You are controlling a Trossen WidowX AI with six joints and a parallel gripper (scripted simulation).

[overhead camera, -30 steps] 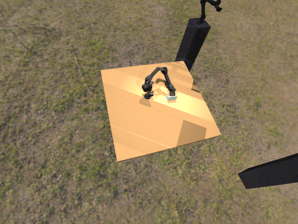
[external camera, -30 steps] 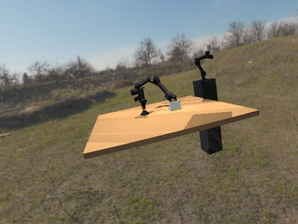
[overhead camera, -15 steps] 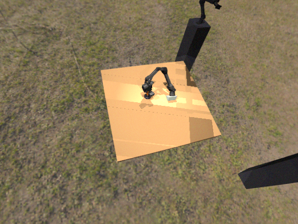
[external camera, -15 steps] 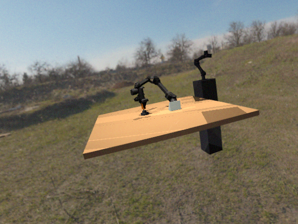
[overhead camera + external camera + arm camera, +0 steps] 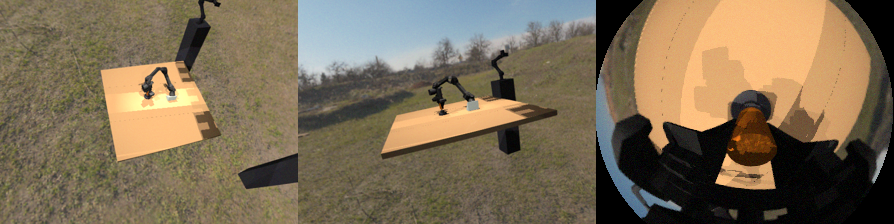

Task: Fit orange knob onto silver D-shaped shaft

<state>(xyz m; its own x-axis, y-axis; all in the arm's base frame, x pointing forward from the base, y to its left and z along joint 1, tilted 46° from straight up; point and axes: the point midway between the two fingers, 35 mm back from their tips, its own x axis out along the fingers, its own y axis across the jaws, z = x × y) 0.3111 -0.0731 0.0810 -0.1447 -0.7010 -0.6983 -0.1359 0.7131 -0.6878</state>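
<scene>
The orange knob lies 30 mm above my gripper tip. From my gripper tip the other things lie so: round dark pedestal 40 mm below.
</scene>
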